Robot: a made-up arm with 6 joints. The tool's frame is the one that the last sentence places.
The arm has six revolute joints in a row. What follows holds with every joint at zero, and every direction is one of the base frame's.
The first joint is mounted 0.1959 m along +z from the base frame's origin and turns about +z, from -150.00 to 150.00 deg.
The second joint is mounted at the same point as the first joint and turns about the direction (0.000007, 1, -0.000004), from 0.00 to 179.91 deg.
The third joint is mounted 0.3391 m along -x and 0.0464 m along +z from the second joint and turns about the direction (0.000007, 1, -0.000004), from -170.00 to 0.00 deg.
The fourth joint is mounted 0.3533 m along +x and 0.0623 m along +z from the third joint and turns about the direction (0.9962, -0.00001, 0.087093), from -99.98 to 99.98 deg.
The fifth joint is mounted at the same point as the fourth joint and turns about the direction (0.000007, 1, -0.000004), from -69.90 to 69.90 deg.
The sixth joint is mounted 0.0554 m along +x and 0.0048 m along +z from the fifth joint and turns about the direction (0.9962, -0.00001, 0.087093), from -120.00 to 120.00 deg.
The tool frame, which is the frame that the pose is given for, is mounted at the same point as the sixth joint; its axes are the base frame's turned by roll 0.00, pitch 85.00 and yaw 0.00 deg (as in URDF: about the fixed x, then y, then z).
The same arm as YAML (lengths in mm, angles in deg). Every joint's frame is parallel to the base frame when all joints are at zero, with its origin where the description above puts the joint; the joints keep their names.
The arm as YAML. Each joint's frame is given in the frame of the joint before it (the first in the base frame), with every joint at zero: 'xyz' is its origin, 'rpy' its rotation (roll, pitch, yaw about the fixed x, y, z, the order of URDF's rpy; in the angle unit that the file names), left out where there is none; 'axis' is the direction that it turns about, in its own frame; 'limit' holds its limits. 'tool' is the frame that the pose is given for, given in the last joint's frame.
units:
  length: mm
  angle: deg
joints:
  - name: joint 1
    type: revolute
    origin:
      xyz: [0.0, 0.0, 195.9]
    axis: [0.0, 0.0, 1.0]
    limit:
      lower: -150.0
      upper: 150.0
  - name: joint 2
    type: revolute
    origin:
      xyz: [0.0, 0.0, 0.0]
    axis: [0.0, 1.0, 0.0]
    limit:
      lower: 0.0
      upper: 179.91
  - name: joint 3
    type: revolute
    origin:
      xyz: [-339.1, 0.0, 46.4]
    axis: [0.0, 1.0, 0.0]
    limit:
      lower: -170.0
      upper: 0.0
  - name: joint 4
    type: revolute
    origin:
      xyz: [353.3, 0.0, 62.3]
    axis: [0.9962, 0.0, 0.0871]
    limit:
      lower: -99.98
      upper: 99.98
  - name: joint 5
    type: revolute
    origin:
      xyz: [0.0, 0.0, 0.0]
    axis: [0.0, 1.0, 0.0]
    limit:
      lower: -69.9
      upper: 69.9
  - name: joint 6
    type: revolute
    origin:
      xyz: [55.4, 0.0, 4.8]
    axis: [0.9962, 0.0, 0.0871]
    limit:
      lower: -120.0
      upper: 120.0
tool:
  origin:
    xyz: [0.0, 0.0, 0.0]
    rpy: [0.0, 85.0, 0.0]

